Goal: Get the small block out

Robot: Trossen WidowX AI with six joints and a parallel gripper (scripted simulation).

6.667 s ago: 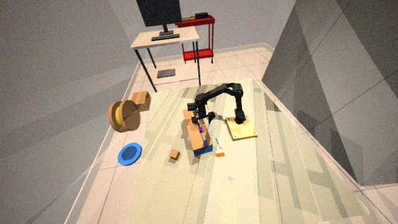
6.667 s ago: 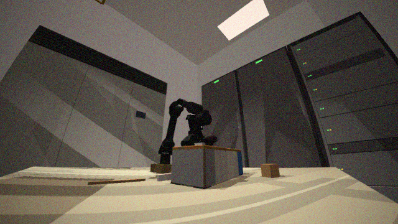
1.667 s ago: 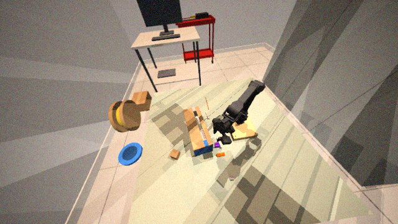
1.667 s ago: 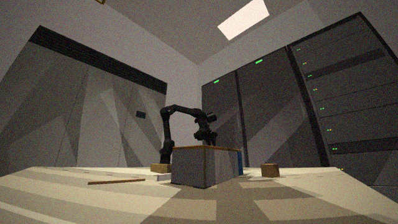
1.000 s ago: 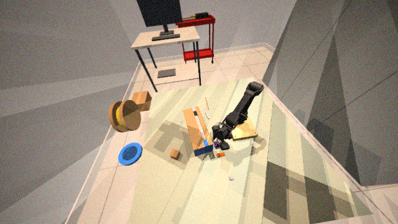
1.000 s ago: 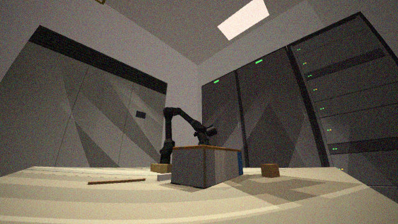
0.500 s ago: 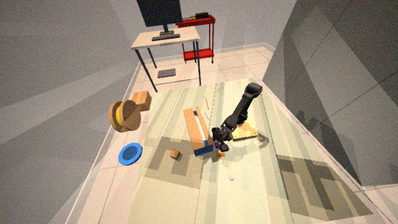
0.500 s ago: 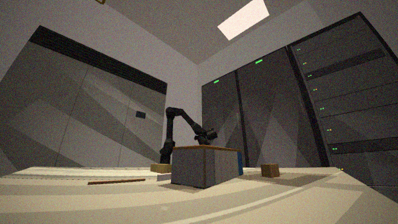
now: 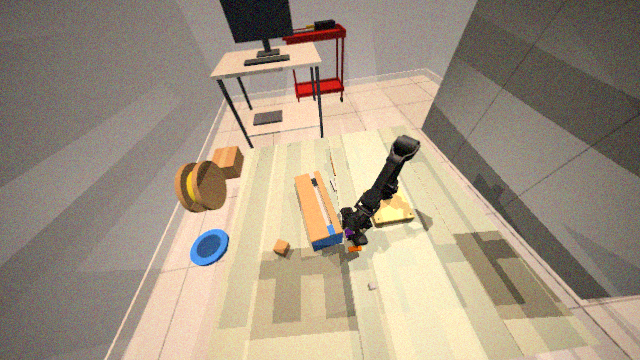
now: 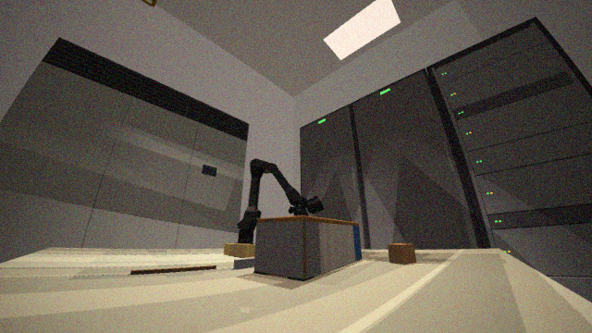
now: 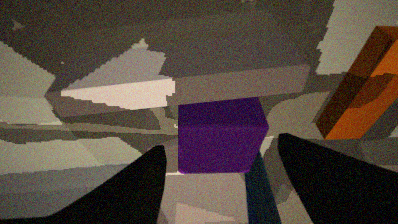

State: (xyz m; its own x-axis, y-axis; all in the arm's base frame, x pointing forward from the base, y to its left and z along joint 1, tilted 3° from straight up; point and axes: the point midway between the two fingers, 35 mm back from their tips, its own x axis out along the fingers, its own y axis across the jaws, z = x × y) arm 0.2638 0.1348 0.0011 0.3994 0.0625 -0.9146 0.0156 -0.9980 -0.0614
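The orange flat piece lies 20 mm behind my gripper tip, 70 mm to the left of it and 10 mm below it. Round my gripper tip: long box (60 mm ahead, 160 mm to the right, 40 mm above); then thin rod (90 mm behind, 480 mm to the right, 10 mm below); then purple block (20 mm behind).
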